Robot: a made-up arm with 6 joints. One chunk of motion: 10 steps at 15 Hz.
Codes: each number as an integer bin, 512 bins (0 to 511) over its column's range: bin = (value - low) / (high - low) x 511, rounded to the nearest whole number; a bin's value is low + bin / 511 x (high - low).
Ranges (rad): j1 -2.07..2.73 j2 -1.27..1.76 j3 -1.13..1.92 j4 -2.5..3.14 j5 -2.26..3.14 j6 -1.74..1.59
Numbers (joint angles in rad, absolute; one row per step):
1: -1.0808 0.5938 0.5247 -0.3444 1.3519 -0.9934
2: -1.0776 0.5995 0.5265 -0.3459 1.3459 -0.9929
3: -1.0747 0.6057 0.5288 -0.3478 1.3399 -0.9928
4: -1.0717 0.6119 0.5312 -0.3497 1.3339 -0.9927
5: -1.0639 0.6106 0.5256 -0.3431 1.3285 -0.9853
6: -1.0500 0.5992 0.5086 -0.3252 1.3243 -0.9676
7: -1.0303 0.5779 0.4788 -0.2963 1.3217 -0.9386
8: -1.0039 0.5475 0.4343 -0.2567 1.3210 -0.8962
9: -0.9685 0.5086 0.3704 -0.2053 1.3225 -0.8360
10: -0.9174 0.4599 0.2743 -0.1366 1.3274 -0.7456
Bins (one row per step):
1: 105 314 277 195 342 115
2: 106 315 278 195 341 115
3: 106 316 278 195 341 115
4: 106 317 278 195 340 115
5: 107 317 277 195 340 116
6: 109 315 275 197 339 119
7: 111 312 270 200 339 123
8: 113 307 262 203 339 129
9: 117 300 251 208 339 139
10: 123 292 235 214 339 153

